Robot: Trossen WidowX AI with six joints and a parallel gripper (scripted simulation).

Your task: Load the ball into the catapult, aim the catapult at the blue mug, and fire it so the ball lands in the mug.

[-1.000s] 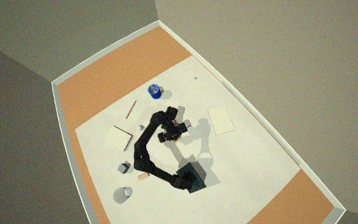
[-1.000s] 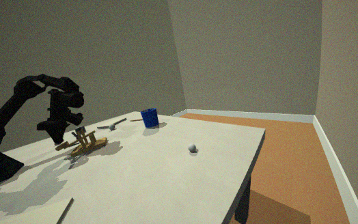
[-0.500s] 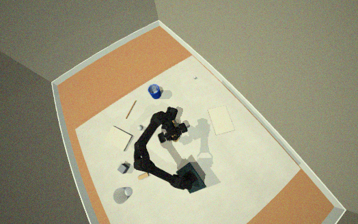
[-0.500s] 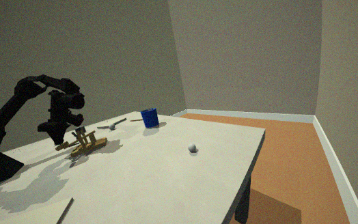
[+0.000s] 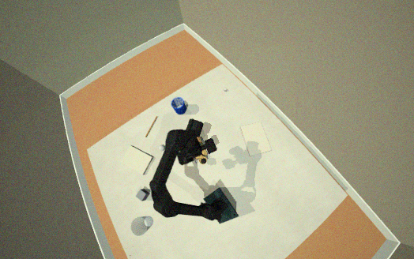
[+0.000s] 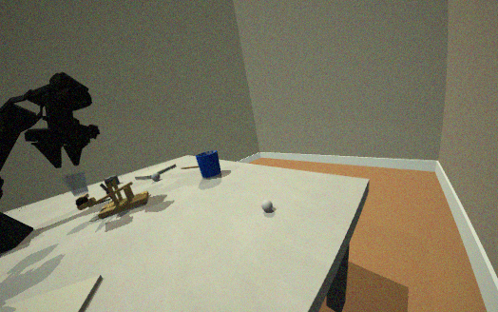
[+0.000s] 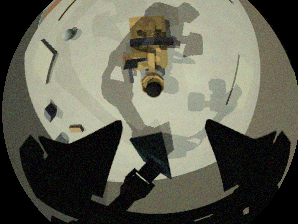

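My gripper tip is 10 mm past the black ball and 120 mm above it. Round my gripper tip: white sheet (120 mm behind, 350 mm to the right, 170 mm below); then wooden catapult (60 mm ahead, 130 mm below); then wooden block (40 mm behind, 350 mm to the left, 170 mm below).
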